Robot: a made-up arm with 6 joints. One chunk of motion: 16 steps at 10 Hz.
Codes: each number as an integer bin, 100 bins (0 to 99) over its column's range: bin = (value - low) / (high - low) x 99, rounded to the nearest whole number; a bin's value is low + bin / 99 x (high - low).
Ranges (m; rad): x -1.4..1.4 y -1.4..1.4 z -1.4..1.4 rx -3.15..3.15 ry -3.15..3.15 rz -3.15..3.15
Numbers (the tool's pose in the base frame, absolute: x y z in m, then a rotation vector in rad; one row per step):
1: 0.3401 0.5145 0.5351 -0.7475 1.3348 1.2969
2: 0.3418 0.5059 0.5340 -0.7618 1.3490 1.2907
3: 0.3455 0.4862 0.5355 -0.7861 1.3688 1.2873
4: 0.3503 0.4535 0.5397 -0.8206 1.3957 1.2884
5: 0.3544 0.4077 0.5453 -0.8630 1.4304 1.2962
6: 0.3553 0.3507 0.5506 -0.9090 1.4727 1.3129
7: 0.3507 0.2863 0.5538 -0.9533 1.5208 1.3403
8: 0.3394 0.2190 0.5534 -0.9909 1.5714 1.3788
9: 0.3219 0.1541 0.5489 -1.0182 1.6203 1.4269
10: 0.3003 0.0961 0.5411 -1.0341 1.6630 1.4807
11: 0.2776 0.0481 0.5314 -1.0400 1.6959 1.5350
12: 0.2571 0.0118 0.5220 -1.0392 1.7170 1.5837
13: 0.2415 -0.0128 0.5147 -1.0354 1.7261 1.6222
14: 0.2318 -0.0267 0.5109 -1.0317 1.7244 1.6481
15: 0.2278 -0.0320 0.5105 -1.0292 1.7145 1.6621
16: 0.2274 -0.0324 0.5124 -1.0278 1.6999 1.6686
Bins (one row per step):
1: 62 68 68 38 70 70
2: 62 67 68 38 71 70
3: 62 67 68 37 71 70
4: 62 66 69 37 71 70
5: 62 64 69 36 72 70
6: 62 62 69 35 73 70
7: 62 60 69 35 73 71
8: 62 57 69 34 74 71
9: 61 55 69 33 75 72
10: 60 53 69 33 76 73
11: 59 51 68 33 76 74
12: 59 50 68 33 76 74
13: 58 49 68 33 77 75
14: 58 49 68 33 77 75
15: 58 48 68 33 76 76
16: 58 48 68 33 76 76

